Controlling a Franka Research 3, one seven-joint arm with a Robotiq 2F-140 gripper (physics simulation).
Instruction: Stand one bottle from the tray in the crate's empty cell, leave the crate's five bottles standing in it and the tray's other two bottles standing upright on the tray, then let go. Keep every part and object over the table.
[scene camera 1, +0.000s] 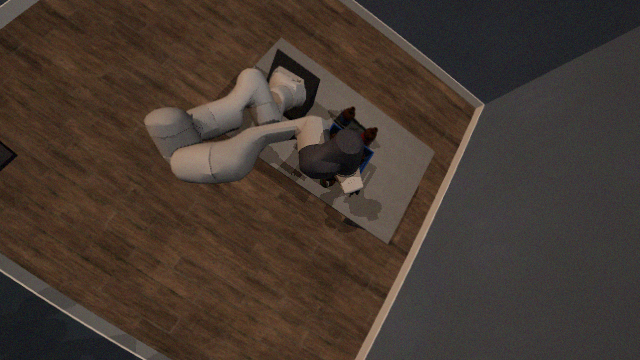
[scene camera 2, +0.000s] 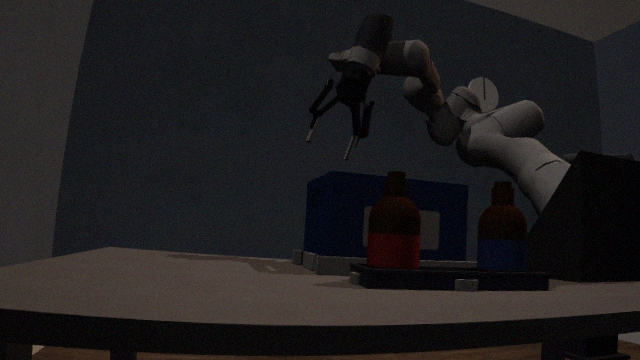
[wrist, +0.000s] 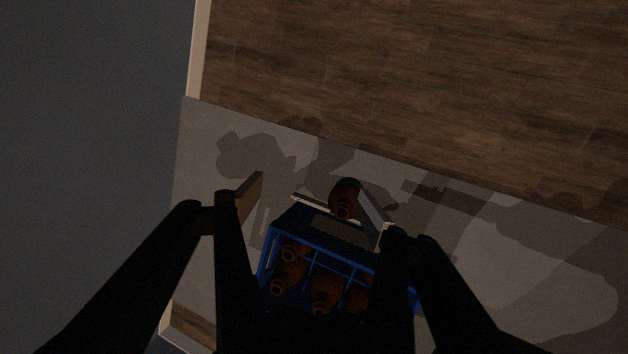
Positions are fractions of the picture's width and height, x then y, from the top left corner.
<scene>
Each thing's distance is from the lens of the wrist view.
gripper (wrist: 0.49, 0.54): 0.20 m
green-labelled bottle (wrist: 0.55, 0.56): 0.34 m
</scene>
